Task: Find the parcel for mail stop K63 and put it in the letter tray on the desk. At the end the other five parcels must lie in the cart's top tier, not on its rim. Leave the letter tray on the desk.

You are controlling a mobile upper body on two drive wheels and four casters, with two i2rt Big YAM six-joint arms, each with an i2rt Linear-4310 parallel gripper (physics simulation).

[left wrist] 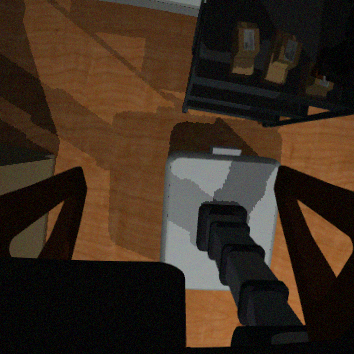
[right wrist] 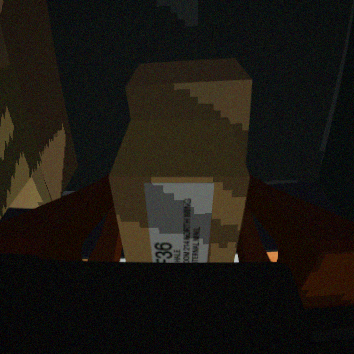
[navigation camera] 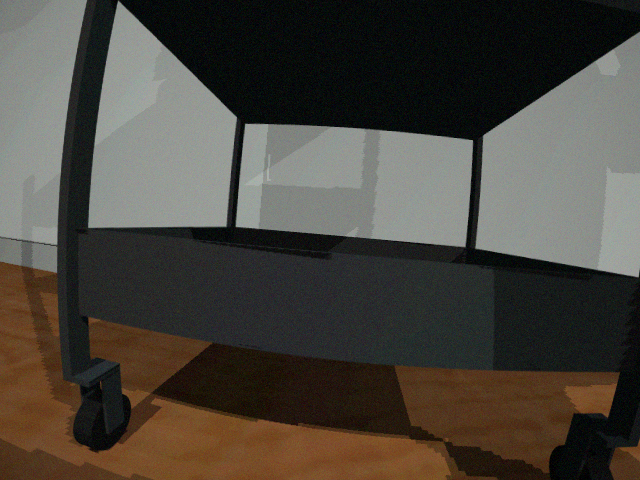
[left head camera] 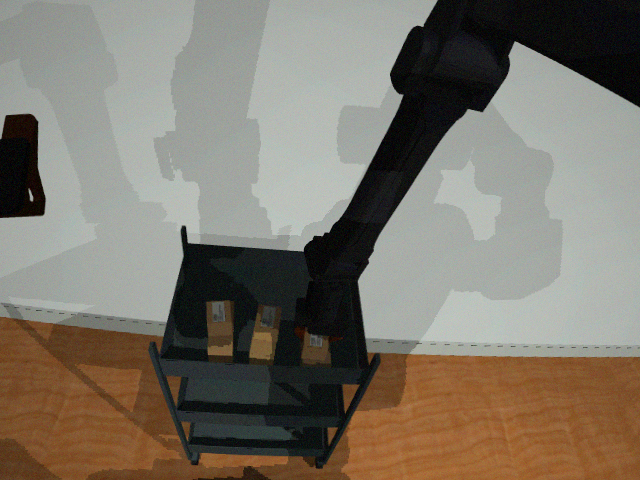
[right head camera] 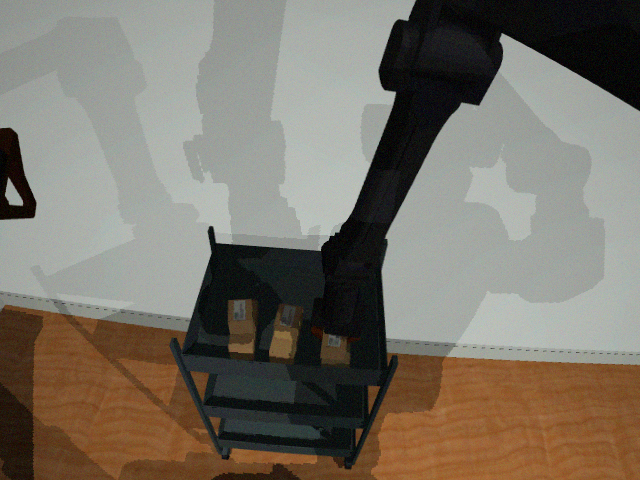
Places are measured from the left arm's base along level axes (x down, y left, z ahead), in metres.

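Pixels of known places: left gripper, fingertip midpoint: (left wrist: 179, 176); right gripper, fingertip midpoint: (left wrist: 319, 75) (right wrist: 179, 177) (left head camera: 314, 340) (right head camera: 334, 340).
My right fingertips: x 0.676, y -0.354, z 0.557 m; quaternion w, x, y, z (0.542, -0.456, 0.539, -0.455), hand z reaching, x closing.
Ahead of a thing's pixels: the offset from my right fingertips to its top centre. "*": to the spot under its first point. Level surfaces: height alone.
My right gripper (left head camera: 317, 334) (right head camera: 336, 334) (right wrist: 179, 177) is shut on the parcel labelled F36 {dx -0.030, dy +0.001, dz -0.006 m} (left head camera: 315, 341) (right head camera: 334, 341) (right wrist: 180, 150), at the right of the cart's top tier {* dx +0.019, dy +0.121, dz -0.054 m} (left head camera: 258, 369) (right head camera: 284, 367). Another brown parcel {dx +0.021, dy -0.006, dz -0.006 m} (right wrist: 190, 100) is right behind it in the right wrist view. Parcels with labels at the left (left head camera: 219, 312) (right head camera: 240, 311) (left wrist: 248, 40) and in the middle (left head camera: 267, 316) (right head camera: 287, 314) (left wrist: 289, 50) stand in the tier; their labels are unreadable, and lighter box faces show at their near ends. My left gripper (left wrist: 179, 176) is open and empty, away from the cart. No K63 label, letter tray or desk is recognisable.
The cart's lower tiers (left head camera: 258, 417) (navigation camera: 289, 304) are below, above the wood floor {dx +0.733 m} (left head camera: 491, 413). A pale wall (left head camera: 310, 196) stands behind the cart. In the left wrist view, a white base (left wrist: 187, 260) with a black column (left wrist: 235, 235) is near the cart, and a beige surface (left wrist: 25, 175) is at the left.
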